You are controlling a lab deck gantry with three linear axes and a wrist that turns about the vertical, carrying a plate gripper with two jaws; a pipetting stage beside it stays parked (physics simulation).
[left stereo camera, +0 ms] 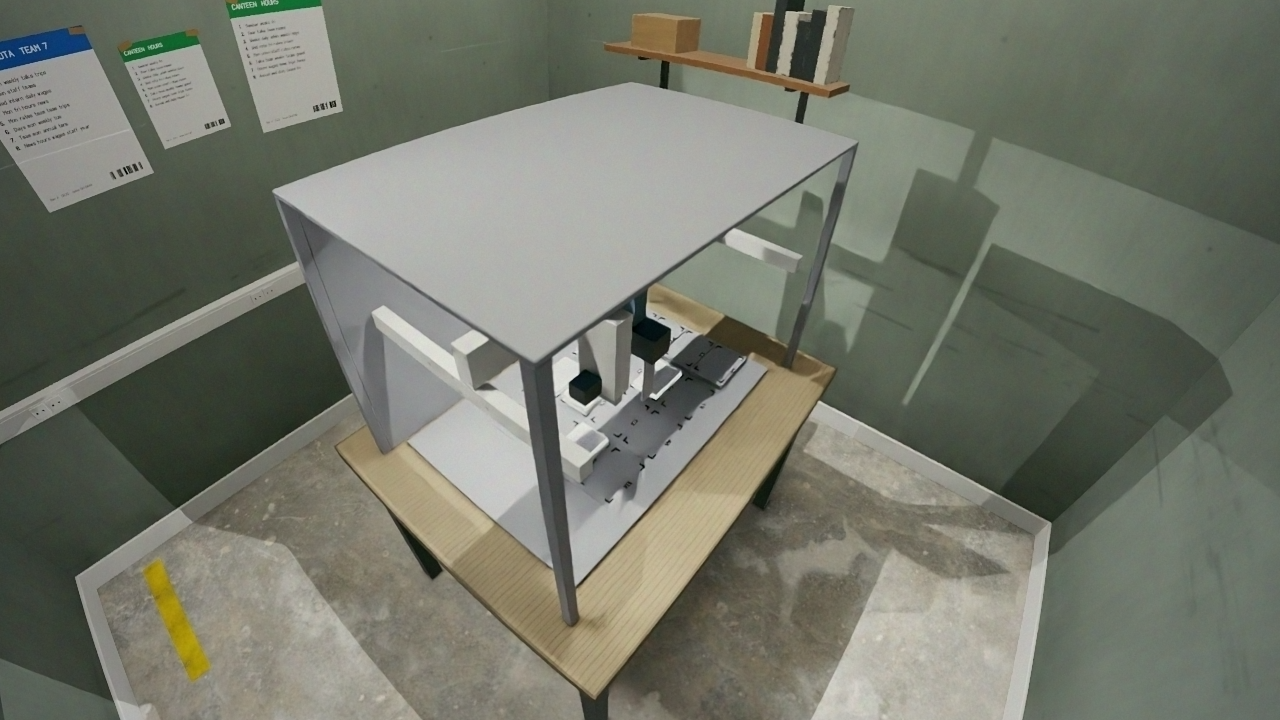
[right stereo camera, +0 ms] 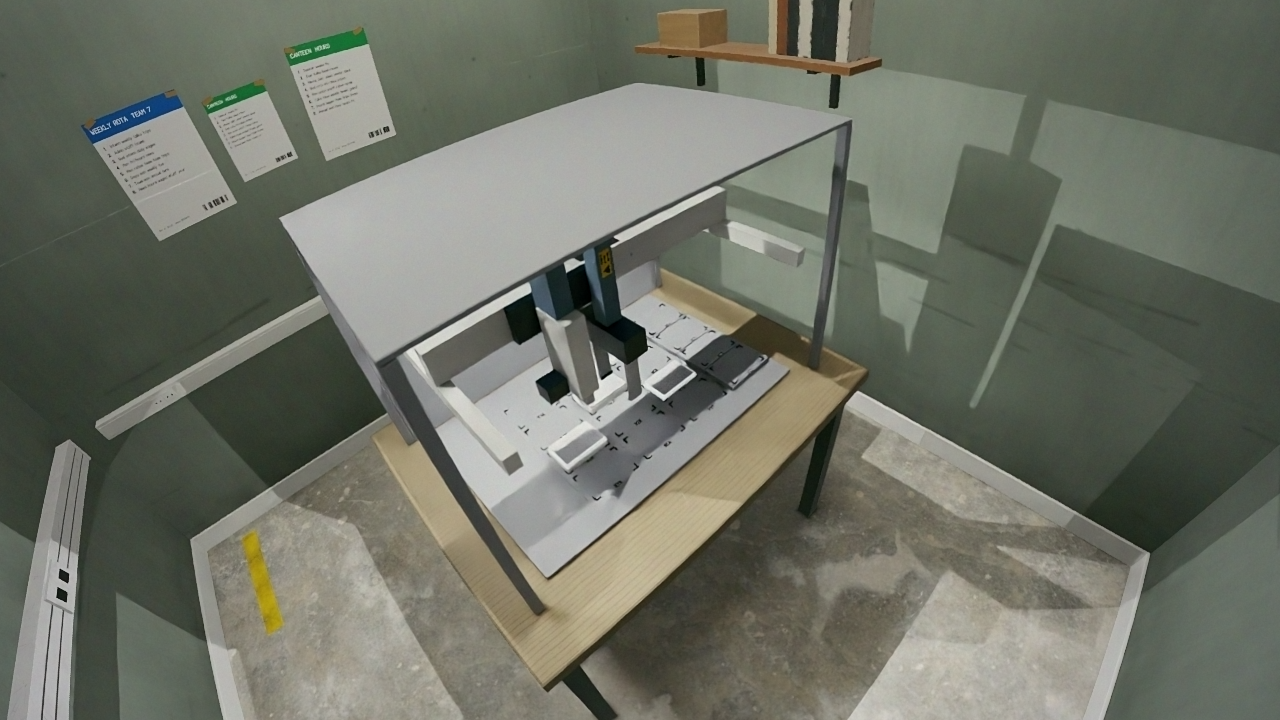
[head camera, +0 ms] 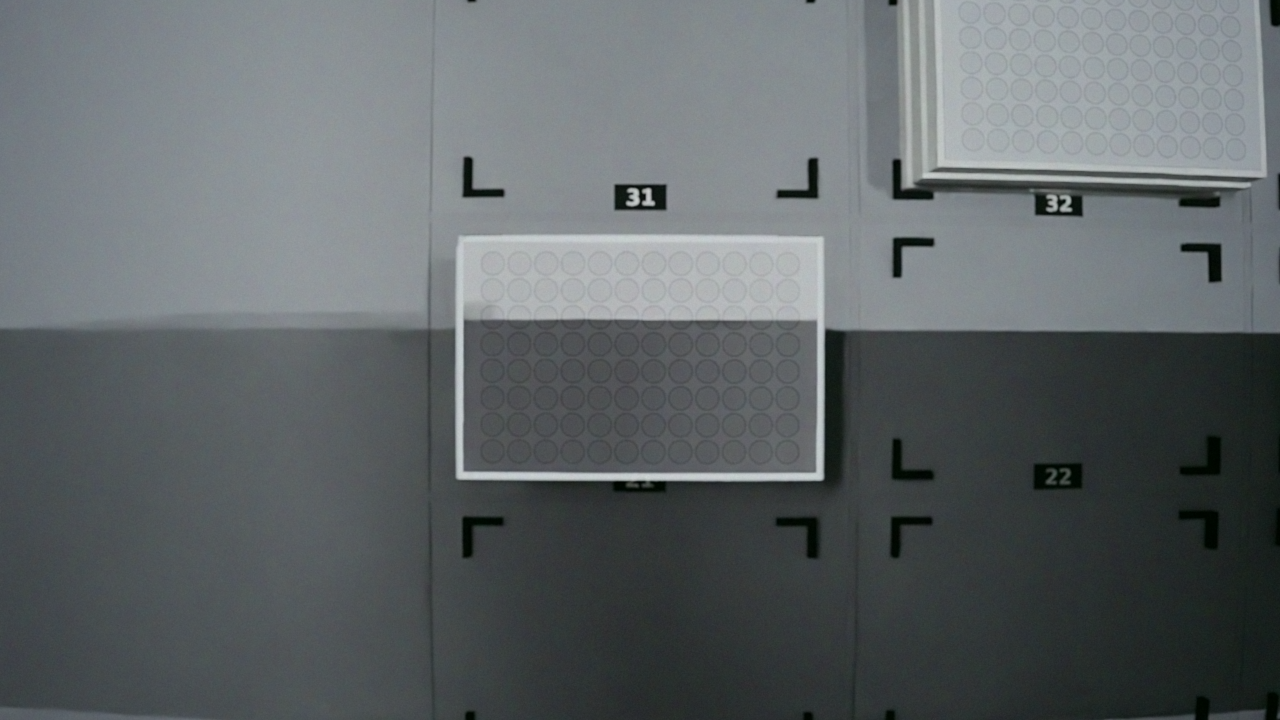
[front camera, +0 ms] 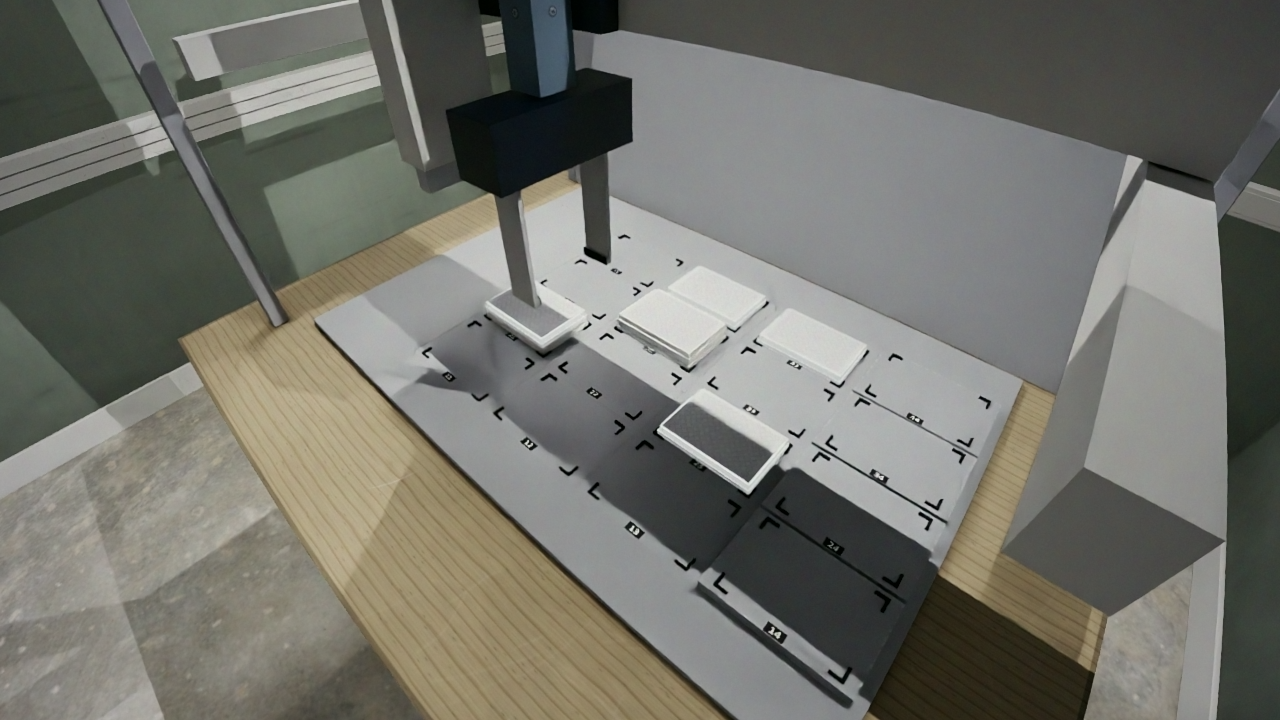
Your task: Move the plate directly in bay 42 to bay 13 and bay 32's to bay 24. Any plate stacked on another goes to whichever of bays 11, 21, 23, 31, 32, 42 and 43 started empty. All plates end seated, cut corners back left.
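Pixels of known places: gripper, fingertip midpoint: [right stereo camera: 620, 385] [front camera: 564, 278]; robot's base, origin of the base link: [left stereo camera: 609, 502] [right stereo camera: 596, 499] [front camera: 425, 353].
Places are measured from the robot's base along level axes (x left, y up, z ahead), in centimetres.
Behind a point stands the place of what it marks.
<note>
My gripper [front camera: 562, 280] {x 10.5, y 15.8, z 19.4 cm} is open and empty, high above bay 21; its jaws do not show in the head view. The plate [front camera: 535, 317] {x 13.4, y 2.7, z 8.5 cm} [head camera: 640, 394] {x 13.8, y 2.7, z 6.4 cm} in bay 21 looks thick, as if a stack of two. Bay 32 holds a stack [front camera: 673, 324] {x 24.9, y 2.7, z 23.8 cm} [head camera: 1096, 89] {x 24.5, y 2.7, z 22.4 cm} with several edges showing. Single-looking plates lie in bay 42 [front camera: 717, 295] {x 35.7, y 1.4, z 23.5 cm}, bay 43 [front camera: 811, 342] {x 35.7, y 1.4, z 39.3 cm} and bay 23 [front camera: 723, 440] {x 14.0, y 1.4, z 39.8 cm}. Bays 11, 31, 13 and 24 show no plate. The cut corners are too small to make out.
The grey parked pipetting column [front camera: 429, 98] {x 5.1, y 34.3, z 9.1 cm} [right stereo camera: 571, 358] {x 3.1, y 38.9, z 4.6 cm} stands beside the gripper. A grey beam [front camera: 1136, 429] {x -6.5, y 40.0, z 61.5 cm} runs past the deck's right side. The deck [front camera: 384, 331] {x -1.5, y 0.0, z -8.8 cm} lies on a wooden table [front camera: 295, 447] {x -19.9, y -1.0, z 1.2 cm} beneath a hood [left stereo camera: 572, 197] {x 9.4, y 69.1, z 1.3 cm} [right stereo camera: 572, 214] {x -3.7, y 69.1, z 6.5 cm} with corner posts.
</note>
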